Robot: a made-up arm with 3 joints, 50 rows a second.
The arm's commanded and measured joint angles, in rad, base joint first. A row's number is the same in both.
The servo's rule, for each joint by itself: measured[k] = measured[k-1] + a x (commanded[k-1-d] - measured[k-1]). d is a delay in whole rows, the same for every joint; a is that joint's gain. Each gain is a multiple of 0.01, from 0.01 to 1. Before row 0 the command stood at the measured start. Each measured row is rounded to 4 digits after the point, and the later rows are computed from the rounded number. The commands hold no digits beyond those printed.
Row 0, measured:
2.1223, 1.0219, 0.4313
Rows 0 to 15, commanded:
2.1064, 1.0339, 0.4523
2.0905, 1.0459, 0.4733
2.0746, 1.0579, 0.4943
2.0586, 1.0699, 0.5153
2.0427, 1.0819, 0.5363
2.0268, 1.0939, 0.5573
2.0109, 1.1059, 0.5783
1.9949, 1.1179, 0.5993
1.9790, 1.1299, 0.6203
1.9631, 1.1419, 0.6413
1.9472, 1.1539, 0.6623
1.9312, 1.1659, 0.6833
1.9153, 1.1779, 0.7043
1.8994, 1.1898, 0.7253
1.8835, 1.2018, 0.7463
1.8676, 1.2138, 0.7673
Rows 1 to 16, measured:
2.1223, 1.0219, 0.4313
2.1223, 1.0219, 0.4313
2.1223, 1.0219, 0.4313
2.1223, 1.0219, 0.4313
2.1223, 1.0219, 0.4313
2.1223, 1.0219, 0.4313
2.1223, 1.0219, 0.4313
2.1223, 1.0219, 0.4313
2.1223, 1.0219, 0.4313
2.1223, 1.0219, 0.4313
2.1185, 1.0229, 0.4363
2.1118, 1.0247, 0.4452
2.1029, 1.0274, 0.4570
2.0923, 1.0308, 0.4710
2.0804, 1.0349, 0.4867
2.0675, 1.0396, 0.5036
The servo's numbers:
d 10
a 0.24 0.08 0.24

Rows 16 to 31, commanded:
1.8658, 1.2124, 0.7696
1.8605, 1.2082, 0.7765
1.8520, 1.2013, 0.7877
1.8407, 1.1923, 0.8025
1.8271, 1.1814, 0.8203
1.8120, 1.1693, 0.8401
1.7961, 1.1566, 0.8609
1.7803, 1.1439, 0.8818
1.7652, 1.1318, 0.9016
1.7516, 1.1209, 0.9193
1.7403, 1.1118, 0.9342
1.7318, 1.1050, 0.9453
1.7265, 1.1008, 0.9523
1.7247, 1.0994, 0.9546
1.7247, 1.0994, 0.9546
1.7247, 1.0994, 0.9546
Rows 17 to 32, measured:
2.0539, 1.0449, 0.5215
2.0397, 1.0507, 0.5402
2.0251, 1.0570, 0.5594
2.0102, 1.0638, 0.5791
1.9951, 1.0710, 0.5991
1.9798, 1.0786, 0.6193
1.9643, 1.0865, 0.6397
1.9487, 1.0948, 0.6602
1.9331, 1.1034, 0.6809
1.9174, 1.1122, 0.7016
1.9050, 1.1202, 0.7179
1.8943, 1.1272, 0.7320
1.8841, 1.1331, 0.7454
1.8737, 1.1378, 0.7591
1.8625, 1.1413, 0.7738
1.8504, 1.1435, 0.7897

